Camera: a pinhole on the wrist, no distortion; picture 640 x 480 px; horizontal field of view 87.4 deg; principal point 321.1 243.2 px. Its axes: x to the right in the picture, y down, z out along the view. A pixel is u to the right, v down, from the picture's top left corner.
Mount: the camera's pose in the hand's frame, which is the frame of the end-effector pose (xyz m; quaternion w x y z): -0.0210 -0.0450 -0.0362 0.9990 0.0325 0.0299 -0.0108
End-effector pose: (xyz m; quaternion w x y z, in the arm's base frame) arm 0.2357 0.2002 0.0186 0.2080 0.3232 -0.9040 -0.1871
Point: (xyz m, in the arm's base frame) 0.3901 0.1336 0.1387
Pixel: behind the camera
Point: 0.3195 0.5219 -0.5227
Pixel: 36.4 245.1
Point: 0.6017 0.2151 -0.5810
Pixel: outside the picture
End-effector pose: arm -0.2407 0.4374 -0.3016 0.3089 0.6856 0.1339 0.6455
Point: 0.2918 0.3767 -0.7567
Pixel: 117.6 83.2
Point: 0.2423 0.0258 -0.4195
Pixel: 152.2 372.3
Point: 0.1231 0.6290 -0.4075
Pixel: 395.4 37.4
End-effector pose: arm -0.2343 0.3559 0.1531 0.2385 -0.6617 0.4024 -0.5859
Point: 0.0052 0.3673 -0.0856
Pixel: 148.0 451.2
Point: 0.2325 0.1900 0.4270
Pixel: 517.3 134.7
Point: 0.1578 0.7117 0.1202
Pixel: 36.7 48.4
